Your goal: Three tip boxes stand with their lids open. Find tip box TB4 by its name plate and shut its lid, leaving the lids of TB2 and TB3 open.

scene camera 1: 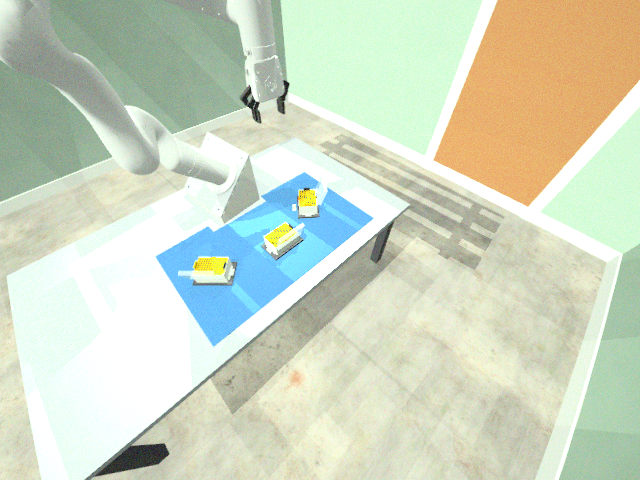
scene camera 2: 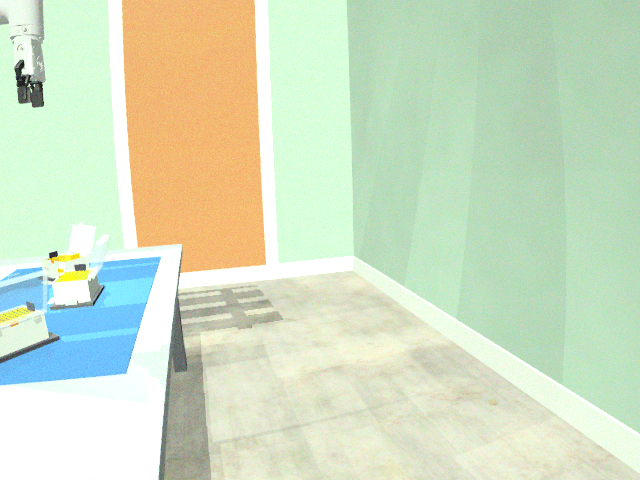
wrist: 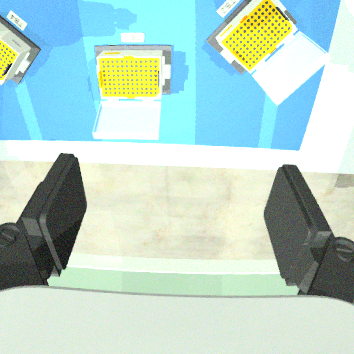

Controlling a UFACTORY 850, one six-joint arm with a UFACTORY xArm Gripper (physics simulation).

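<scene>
Tip box TB4 (scene camera 1: 212, 276) (scene camera 2: 23, 333) (wrist: 19, 60) stands at the near left of the mat in scene camera 1. Its name plate (wrist: 17, 20) seems to read TB4. Its clear lid (scene camera 1: 185, 273) is open; in the wrist view the box is cut off. The middle box (scene camera 1: 281, 242) (scene camera 2: 75, 291) (wrist: 131, 77), whose plate (wrist: 132, 37) is too bright to read, has its lid (wrist: 127, 120) open. The box plated TB2 (scene camera 1: 308, 205) (wrist: 257, 35) has its lid (wrist: 290, 67) open. My gripper (scene camera 1: 269, 117) (scene camera 2: 29, 103) (wrist: 176, 184) is open and empty, high above the table.
The boxes stand on a blue mat (scene camera 1: 217, 320) (scene camera 2: 98, 361) on the white table (scene camera 1: 129, 361) (scene camera 2: 77, 423). My arm's base (scene camera 1: 248, 191) stands behind the mat. Walls and an orange panel (scene camera 1: 527, 103) (scene camera 2: 193, 129) stand beyond the table.
</scene>
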